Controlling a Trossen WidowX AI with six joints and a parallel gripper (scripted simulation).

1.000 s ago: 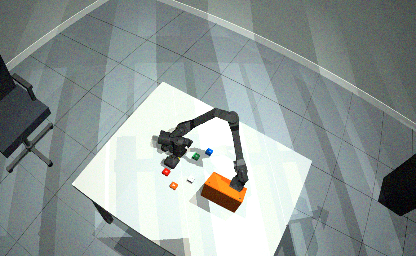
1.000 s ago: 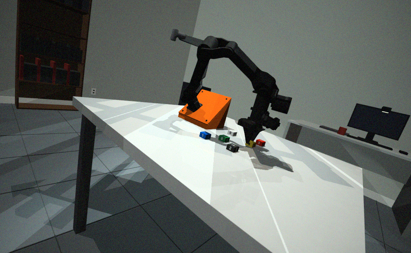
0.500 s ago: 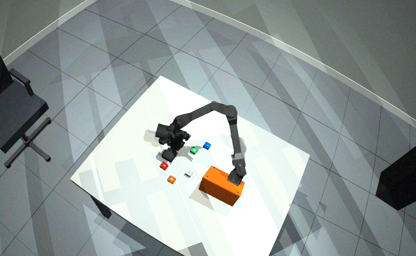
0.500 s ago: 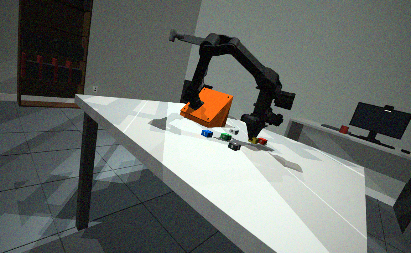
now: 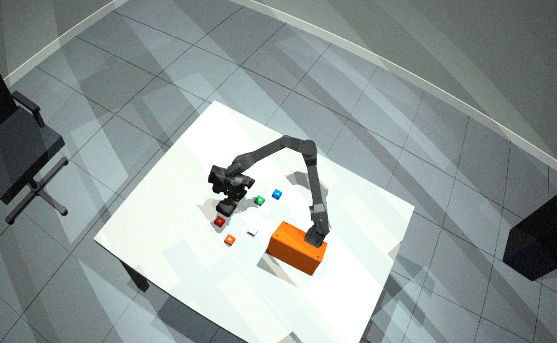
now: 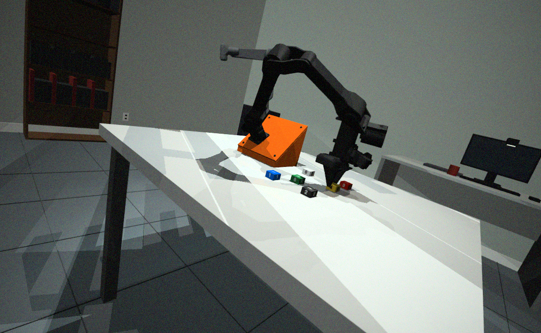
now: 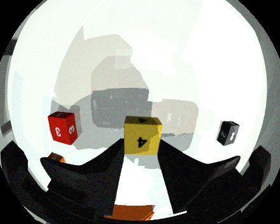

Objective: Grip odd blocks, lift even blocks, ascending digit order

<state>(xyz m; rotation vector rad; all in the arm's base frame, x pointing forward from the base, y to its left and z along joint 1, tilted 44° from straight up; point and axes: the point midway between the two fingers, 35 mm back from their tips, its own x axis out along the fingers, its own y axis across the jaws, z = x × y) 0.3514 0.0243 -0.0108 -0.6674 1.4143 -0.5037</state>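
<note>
Now: gripper tip 1 cm short of the yellow block. The rest, counted from my gripper tip: red block marked 3: 9 cm to the left; then green block: 7 cm behind, 8 cm to the right; then white block marked 0: 13 cm behind, 4 cm to the left.
</note>
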